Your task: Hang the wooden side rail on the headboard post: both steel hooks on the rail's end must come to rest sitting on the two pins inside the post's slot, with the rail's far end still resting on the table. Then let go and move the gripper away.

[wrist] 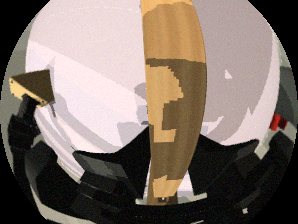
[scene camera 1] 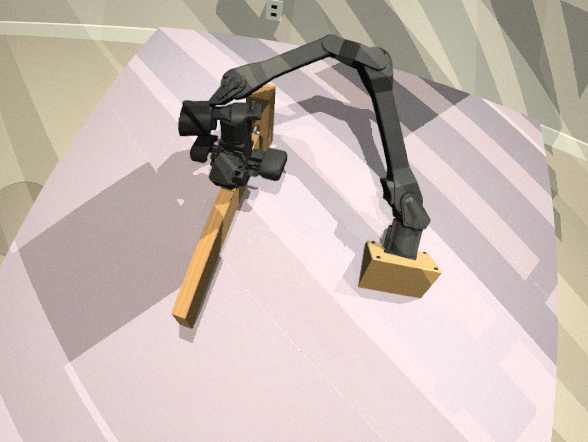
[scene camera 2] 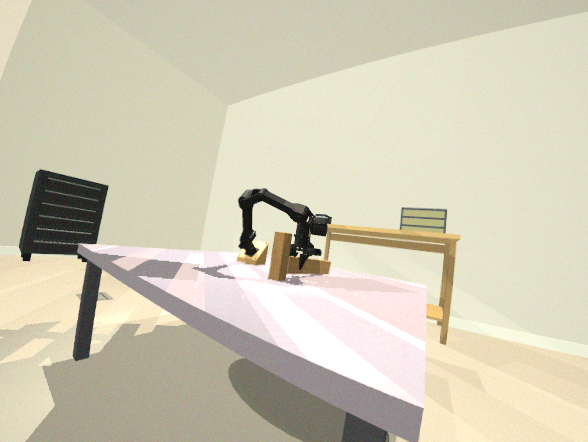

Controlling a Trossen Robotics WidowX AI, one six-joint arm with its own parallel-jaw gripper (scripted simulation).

Labels:
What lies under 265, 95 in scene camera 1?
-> A headboard post.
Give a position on a wooden side rail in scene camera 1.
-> At 191, 294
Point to a wooden side rail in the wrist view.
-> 175, 64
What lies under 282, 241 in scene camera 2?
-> A headboard post.

